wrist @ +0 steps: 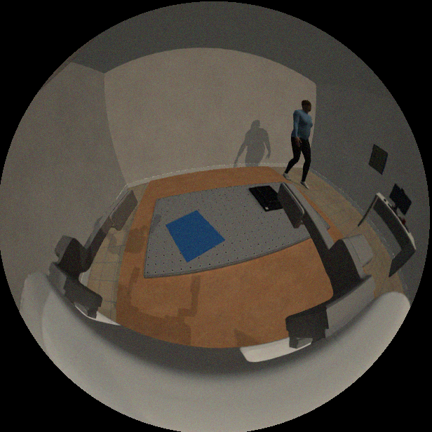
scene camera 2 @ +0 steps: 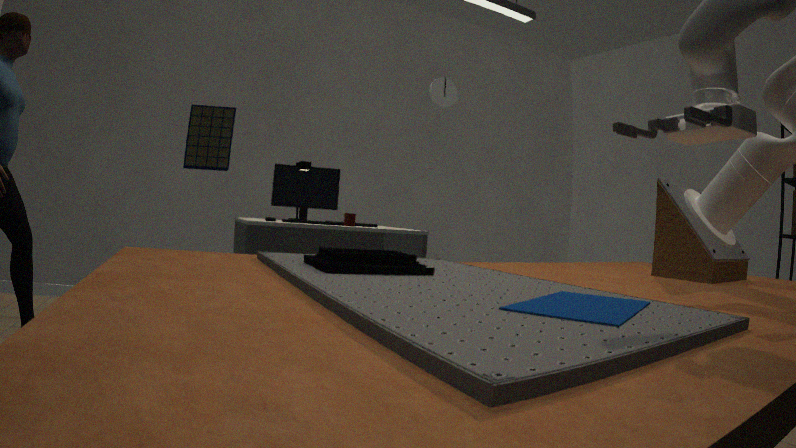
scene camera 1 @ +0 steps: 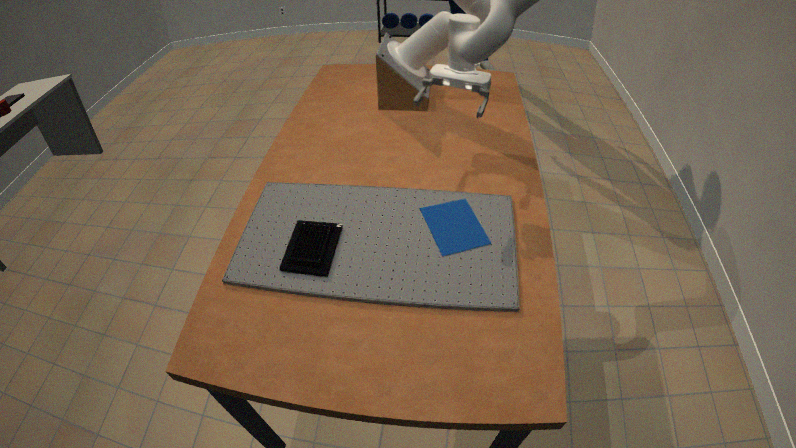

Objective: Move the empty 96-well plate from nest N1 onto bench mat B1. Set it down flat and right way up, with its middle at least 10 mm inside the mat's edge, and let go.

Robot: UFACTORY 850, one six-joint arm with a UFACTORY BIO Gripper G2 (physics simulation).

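The black 96-well plate sits in the black nest N1 on the left part of the perforated board. Plate and nest are hard to tell apart; together they show as a dark block in the wrist view, partly behind a finger. The flat blue mat B1 lies on the board's right part, with nothing on it. My gripper is open and empty, high above the table near the arm's base, away from plate and mat.
The grey perforated board lies on the wooden table. The arm's wedge-shaped base block stands at the table's far end. A person stands beyond the table.
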